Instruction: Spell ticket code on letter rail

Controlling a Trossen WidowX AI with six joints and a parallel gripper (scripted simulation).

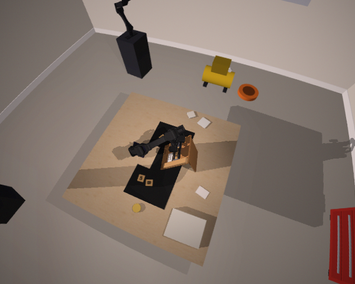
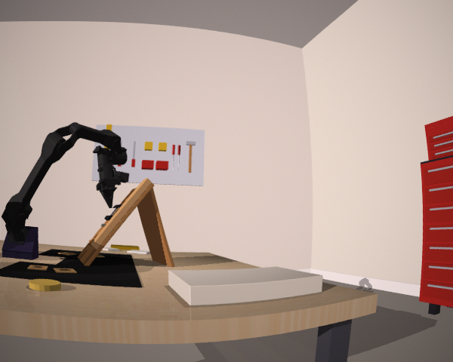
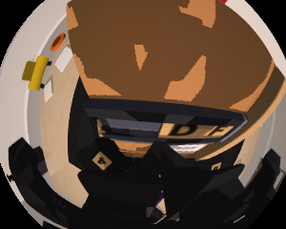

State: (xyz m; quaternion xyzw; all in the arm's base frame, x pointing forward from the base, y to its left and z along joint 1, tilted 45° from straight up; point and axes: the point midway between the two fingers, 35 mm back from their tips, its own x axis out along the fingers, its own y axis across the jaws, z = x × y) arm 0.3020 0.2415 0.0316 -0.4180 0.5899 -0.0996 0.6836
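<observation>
Right now my gripper tip is 10 mm past the white ticket, 90 mm to the left of it and 90 mm above it. Round my gripper tip: black mat (130 mm behind, 130 mm to the right, 190 mm below); white slab (360 mm ahead, 510 mm to the right, 170 mm below).
</observation>
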